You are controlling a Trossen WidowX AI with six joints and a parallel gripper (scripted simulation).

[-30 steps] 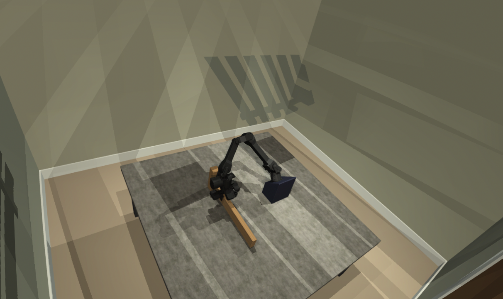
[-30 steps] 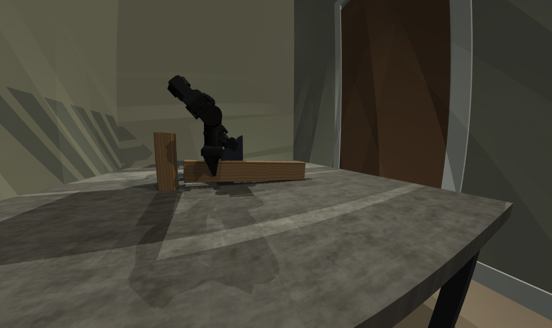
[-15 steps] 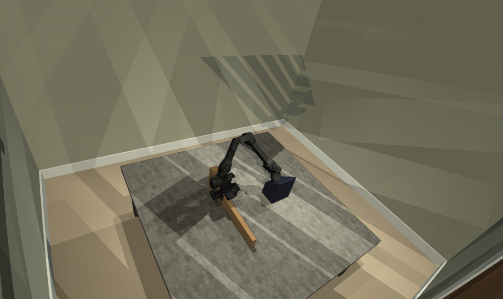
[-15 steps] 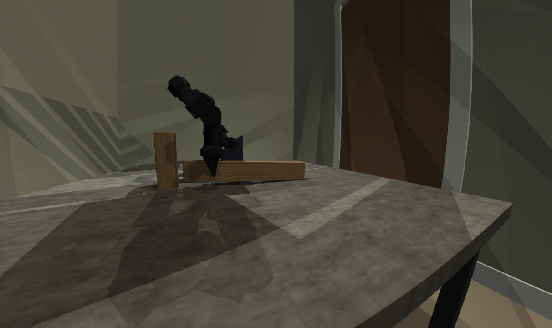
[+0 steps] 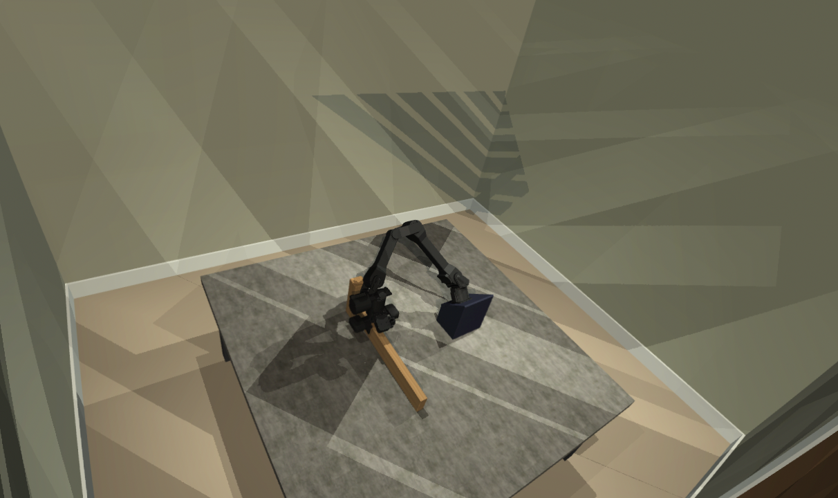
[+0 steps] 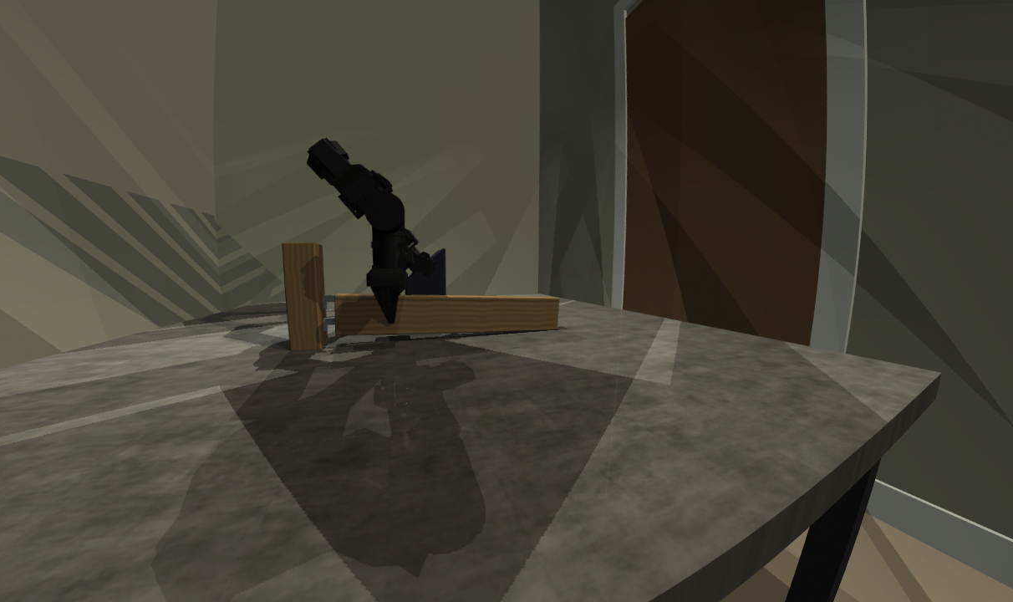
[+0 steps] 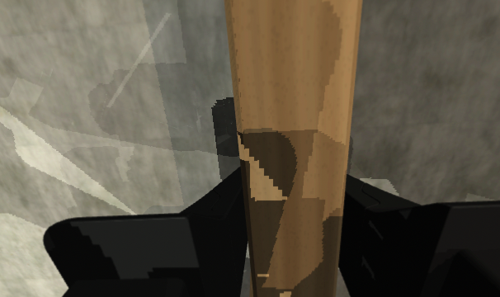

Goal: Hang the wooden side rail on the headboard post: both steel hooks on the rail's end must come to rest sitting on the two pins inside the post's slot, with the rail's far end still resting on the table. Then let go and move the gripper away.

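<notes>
The headboard post is 140 mm to the right of my gripper tip and 40 mm above it.
</notes>
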